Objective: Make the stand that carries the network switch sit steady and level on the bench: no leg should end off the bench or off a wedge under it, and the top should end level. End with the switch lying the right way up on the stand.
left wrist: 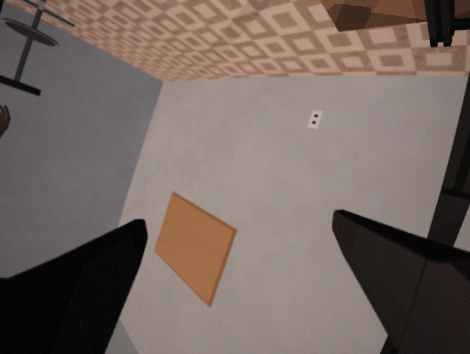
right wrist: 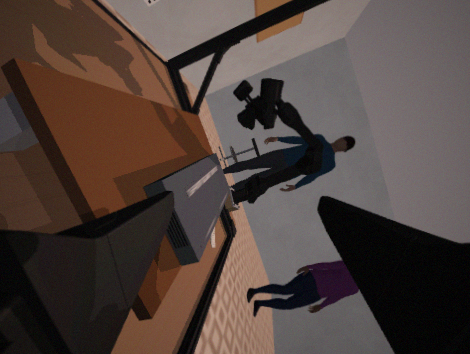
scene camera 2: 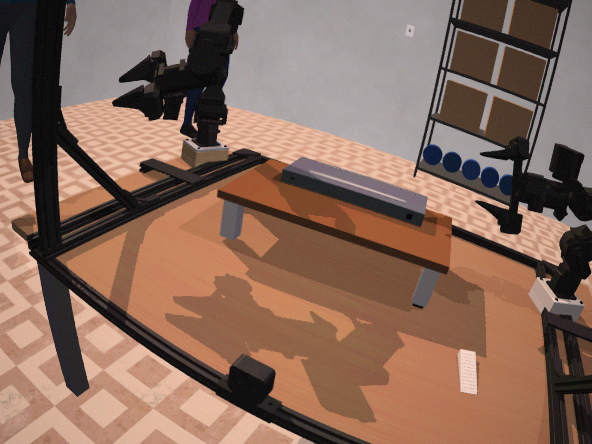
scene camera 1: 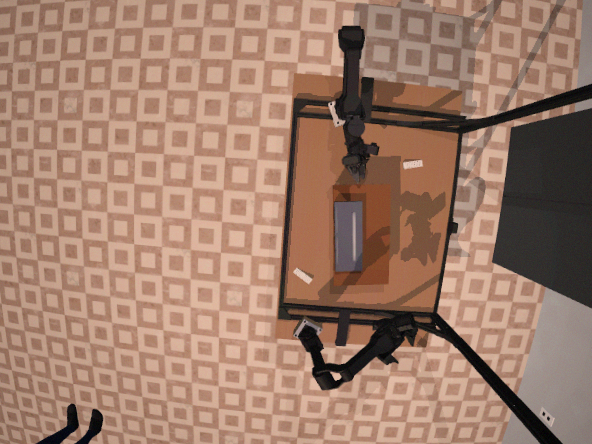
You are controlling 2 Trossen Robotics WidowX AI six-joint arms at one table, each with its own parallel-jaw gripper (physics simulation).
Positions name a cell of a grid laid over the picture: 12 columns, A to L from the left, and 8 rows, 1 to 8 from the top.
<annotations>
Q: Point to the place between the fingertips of my right gripper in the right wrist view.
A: G5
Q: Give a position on a brown stand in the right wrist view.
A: At C4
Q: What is my right gripper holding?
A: Nothing.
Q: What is my left gripper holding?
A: Nothing.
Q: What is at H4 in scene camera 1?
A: A brown stand.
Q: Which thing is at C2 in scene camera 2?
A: My left gripper.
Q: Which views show the grey network switch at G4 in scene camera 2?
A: The right wrist view, scene camera 2 and scene camera 1 only.
</annotations>
